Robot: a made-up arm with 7 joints. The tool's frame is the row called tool.
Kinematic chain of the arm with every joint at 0, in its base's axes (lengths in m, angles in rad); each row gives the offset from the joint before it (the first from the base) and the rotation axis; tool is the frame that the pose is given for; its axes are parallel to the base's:
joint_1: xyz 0 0 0.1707 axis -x
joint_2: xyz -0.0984 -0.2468 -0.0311 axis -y
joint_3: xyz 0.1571 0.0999 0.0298 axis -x
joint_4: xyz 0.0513 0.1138 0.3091 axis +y
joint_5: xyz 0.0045 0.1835 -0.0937 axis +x
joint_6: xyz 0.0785 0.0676 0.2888 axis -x
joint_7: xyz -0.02 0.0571 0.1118 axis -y
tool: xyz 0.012 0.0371 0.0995
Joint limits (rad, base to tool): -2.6..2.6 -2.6..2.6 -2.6..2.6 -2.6..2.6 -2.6..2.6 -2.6..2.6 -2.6..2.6
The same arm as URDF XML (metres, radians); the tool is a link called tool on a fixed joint. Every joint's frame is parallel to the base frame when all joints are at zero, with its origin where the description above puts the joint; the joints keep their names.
<robot name="arm">
  <link name="base_link"/>
  <link name="link1"/>
  <link name="link2"/>
  <link name="link3"/>
  <link name="link4"/>
  <link name="link5"/>
  <link name="link6"/>
  <link name="link7"/>
  <link name="tool"/>
  <joint name="joint_1" type="revolute">
    <parent link="base_link"/>
    <child link="link1"/>
    <origin xyz="0 0 0.1707" rpy="0 0 0"/>
    <axis xyz="-1 0 0"/>
    <limit lower="-2.6" upper="2.6"/>
  </joint>
  <joint name="joint_2" type="revolute">
    <parent link="link1"/>
    <child link="link2"/>
    <origin xyz="-0.0984 -0.2468 -0.0311" rpy="0 0 0"/>
    <axis xyz="0 -1 0"/>
    <limit lower="-2.6" upper="2.6"/>
  </joint>
  <joint name="joint_3" type="revolute">
    <parent link="link2"/>
    <child link="link3"/>
    <origin xyz="0.1571 0.0999 0.0298" rpy="0 0 0"/>
    <axis xyz="-1 0 0"/>
    <limit lower="-2.6" upper="2.6"/>
  </joint>
  <joint name="joint_4" type="revolute">
    <parent link="link3"/>
    <child link="link4"/>
    <origin xyz="0.0513 0.1138 0.3091" rpy="0 0 0"/>
    <axis xyz="0 1 0"/>
    <limit lower="-2.6" upper="2.6"/>
  </joint>
  <joint name="joint_5" type="revolute">
    <parent link="link4"/>
    <child link="link5"/>
    <origin xyz="0.0045 0.1835 -0.0937" rpy="0 0 0"/>
    <axis xyz="1 0 0"/>
    <limit lower="-2.6" upper="2.6"/>
  </joint>
  <joint name="joint_6" type="revolute">
    <parent link="link5"/>
    <child link="link6"/>
    <origin xyz="0.0785 0.0676 0.2888" rpy="0 0 0"/>
    <axis xyz="-1 0 0"/>
    <limit lower="-2.6" upper="2.6"/>
  </joint>
  <joint name="joint_7" type="revolute">
    <parent link="link6"/>
    <child link="link7"/>
    <origin xyz="-0.02 0.0571 0.1118" rpy="0 0 0"/>
    <axis xyz="0 -1 0"/>
    <limit lower="-2.6" upper="2.6"/>
  </joint>
  <joint name="tool_joint" type="fixed">
    <parent link="link7"/>
    <child link="tool"/>
    <origin xyz="0.012 0.0371 0.0995" rpy="0 0 0"/>
  </joint>
</robot>

